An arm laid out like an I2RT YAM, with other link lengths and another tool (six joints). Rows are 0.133 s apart.
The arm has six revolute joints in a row. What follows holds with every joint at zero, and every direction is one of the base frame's.
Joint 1 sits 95.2 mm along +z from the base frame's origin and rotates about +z.
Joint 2 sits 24 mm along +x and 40.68 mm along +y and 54.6 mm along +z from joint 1 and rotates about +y.
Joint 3 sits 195.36 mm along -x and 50.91 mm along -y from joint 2 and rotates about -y.
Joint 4 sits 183.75 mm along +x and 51.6 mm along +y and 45 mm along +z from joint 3 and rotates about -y.
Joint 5 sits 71.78 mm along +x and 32.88 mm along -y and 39.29 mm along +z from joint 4 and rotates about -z.
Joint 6 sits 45.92 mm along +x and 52.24 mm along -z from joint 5 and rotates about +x.
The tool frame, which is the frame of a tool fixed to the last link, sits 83 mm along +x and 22 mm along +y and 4 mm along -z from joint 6; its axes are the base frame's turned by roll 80.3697, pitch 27.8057 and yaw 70.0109 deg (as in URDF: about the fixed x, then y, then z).
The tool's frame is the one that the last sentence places.
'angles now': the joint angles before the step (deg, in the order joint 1, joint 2, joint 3, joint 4, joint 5, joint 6). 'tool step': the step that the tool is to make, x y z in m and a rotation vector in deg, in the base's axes. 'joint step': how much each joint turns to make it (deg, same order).
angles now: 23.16, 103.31, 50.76, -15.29, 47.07, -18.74
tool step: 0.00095, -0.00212, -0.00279, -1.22, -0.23, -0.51
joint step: 0.00, 1.29, 0.01, 0.99, 1.31, 0.03
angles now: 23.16, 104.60, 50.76, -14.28, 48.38, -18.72
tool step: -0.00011, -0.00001, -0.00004, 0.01, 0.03, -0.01
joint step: 0.00, 0.00, 0.00, -0.05, -0.02, 0.03
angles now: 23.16, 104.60, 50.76, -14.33, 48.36, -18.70
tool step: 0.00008, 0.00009, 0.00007, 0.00, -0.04, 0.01
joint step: 0.02, -0.01, 0.00, 0.03, 0.02, 0.00
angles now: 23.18, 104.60, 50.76, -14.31, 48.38, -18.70
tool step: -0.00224, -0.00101, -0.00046, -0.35, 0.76, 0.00
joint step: 0.00, -0.02, 0.01, -0.86, 0.02, -0.02
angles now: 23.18, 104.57, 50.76, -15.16, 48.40, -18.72
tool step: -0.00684, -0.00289, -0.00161, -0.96, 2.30, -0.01
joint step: 0.00, 0.00, 0.00, -2.51, -0.02, 0.03
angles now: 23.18, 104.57, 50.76, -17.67, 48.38, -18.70
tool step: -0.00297, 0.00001, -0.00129, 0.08, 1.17, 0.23
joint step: 0.04, 0.00, 0.02, -1.05, -0.57, -0.02
